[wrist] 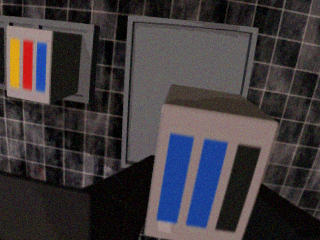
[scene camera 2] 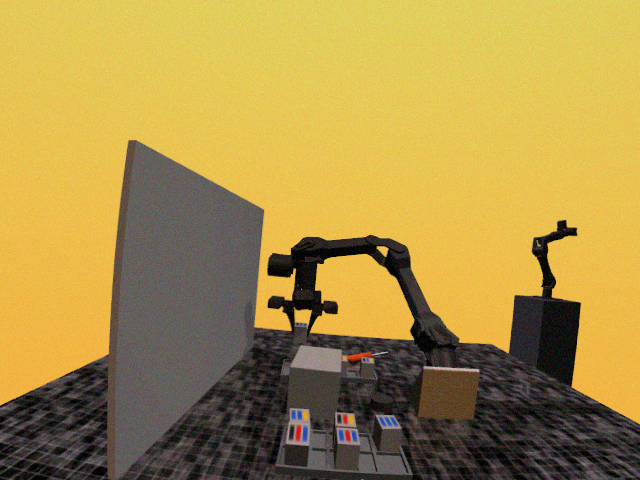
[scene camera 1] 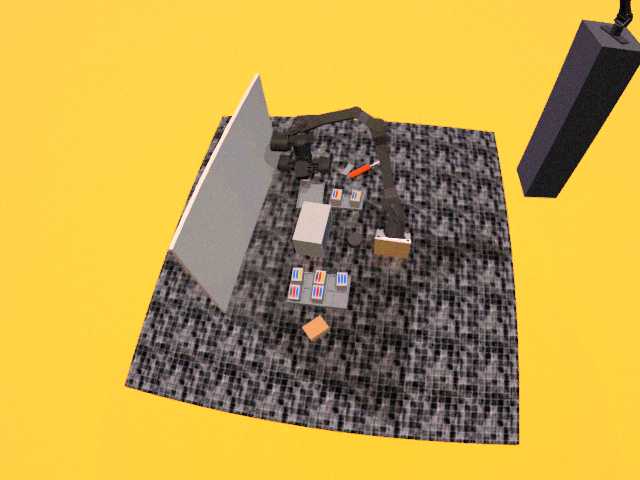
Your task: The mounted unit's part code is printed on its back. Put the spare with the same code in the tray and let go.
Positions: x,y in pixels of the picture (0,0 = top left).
Labels:
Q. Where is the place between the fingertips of my gripper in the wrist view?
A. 193,171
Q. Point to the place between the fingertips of my gripper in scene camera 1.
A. At 307,178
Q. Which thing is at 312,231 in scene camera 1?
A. A mounted unit.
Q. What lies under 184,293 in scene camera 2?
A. A grey wall panel.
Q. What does my gripper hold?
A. A grey spare block.

